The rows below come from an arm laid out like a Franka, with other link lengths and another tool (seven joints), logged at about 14 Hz.
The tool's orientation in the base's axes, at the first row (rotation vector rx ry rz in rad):
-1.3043 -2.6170 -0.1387
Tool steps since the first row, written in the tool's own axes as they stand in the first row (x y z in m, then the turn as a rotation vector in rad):
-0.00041 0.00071 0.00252 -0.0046 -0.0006 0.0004
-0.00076 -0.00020 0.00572 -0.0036 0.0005 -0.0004
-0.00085 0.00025 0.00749 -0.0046 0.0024 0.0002
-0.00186 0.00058 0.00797 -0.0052 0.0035 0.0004
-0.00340 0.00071 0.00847 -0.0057 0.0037 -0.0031
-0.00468 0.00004 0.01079 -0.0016 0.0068 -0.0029
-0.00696 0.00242 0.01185 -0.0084 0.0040 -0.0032
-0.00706 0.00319 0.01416 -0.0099 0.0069 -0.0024
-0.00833 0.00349 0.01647 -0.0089 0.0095 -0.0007
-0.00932 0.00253 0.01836 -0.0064 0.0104 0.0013
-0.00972 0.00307 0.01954 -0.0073 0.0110 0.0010
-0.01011 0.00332 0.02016 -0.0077 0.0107 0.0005
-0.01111 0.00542 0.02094 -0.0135 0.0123 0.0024
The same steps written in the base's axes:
0.00043 0.00056 -0.00255 0.0022 -0.0039 -0.0014
-0.00056 0.00031 -0.00574 0.0026 -0.0026 -0.0005
-0.00041 0.00083 -0.00749 0.0046 -0.0021 -0.0013
0.00037 0.00033 -0.00819 0.0058 -0.0019 -0.0016
0.00130 -0.00070 -0.00903 0.0067 -0.0028 0.0017
0.00117 -0.00169 -0.01158 0.0068 0.0023 0.0024
0.00424 -0.00184 -0.01317 0.0086 -0.0047 0.0011
0.00457 -0.00104 -0.01545 0.0116 -0.0040 0.0000
0.00521 -0.00143 -0.01799 0.0129 -0.0013 -0.0015
0.00474 -0.00244 -0.02005 0.0118 0.0015 -0.0029
0.00523 -0.00222 -0.02129 0.0129 0.0011 -0.0028
0.00557 -0.00226 -0.02199 0.0130 0.0006 -0.0024
0.00771 -0.00163 -0.02300 0.0173 -0.0027 -0.0056

